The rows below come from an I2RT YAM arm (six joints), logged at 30 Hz.
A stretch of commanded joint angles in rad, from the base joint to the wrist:
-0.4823 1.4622 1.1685 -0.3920 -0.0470 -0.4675
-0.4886 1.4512 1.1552 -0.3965 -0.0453 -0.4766
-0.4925 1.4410 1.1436 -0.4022 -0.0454 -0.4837
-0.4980 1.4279 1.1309 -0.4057 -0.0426 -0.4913
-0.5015 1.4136 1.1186 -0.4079 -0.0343 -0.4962
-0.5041 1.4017 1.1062 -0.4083 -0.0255 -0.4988
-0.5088 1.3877 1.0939 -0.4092 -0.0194 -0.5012
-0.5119 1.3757 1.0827 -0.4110 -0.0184 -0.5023
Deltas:
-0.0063 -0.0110 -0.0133 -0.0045 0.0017 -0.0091
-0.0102 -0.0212 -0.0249 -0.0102 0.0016 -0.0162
-0.0157 -0.0343 -0.0376 -0.0137 0.0044 -0.0238
-0.0192 -0.0486 -0.0499 -0.0159 0.0127 -0.0287
-0.0218 -0.0605 -0.0623 -0.0163 0.0215 -0.0313
-0.0265 -0.0745 -0.0746 -0.0172 0.0276 -0.0337
-0.0296 -0.0865 -0.0858 -0.0190 0.0286 -0.0348

